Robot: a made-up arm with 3 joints.
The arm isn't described. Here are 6 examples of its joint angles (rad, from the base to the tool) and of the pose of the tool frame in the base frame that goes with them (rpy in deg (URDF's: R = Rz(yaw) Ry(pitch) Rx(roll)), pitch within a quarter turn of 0, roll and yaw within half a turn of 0; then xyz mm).
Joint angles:
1: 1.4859 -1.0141 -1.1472
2: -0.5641 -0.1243 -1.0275
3: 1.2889 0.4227 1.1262
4: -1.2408 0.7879 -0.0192
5: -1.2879 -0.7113 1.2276
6: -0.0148 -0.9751 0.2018
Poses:
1: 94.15 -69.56 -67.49 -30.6 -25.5 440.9
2: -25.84 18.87 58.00 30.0 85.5 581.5
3: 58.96 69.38 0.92 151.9 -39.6 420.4
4: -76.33 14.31 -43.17 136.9 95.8 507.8
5: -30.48 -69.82 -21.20 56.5 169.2 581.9
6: 14.46 -53.29 -18.27 8.7 22.2 599.1
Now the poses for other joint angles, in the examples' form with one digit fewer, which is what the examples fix.
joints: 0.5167 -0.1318 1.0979
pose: 18.4 27.9 -58.3 116 -72 541
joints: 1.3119 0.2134 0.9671
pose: 68.2 57.6 -1.0 141 -59 433
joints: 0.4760 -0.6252 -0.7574
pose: -3.6 -48.1 35.2 3 -21 554
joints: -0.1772 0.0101 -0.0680
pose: -10.1 0.8 3.8 91 48 587
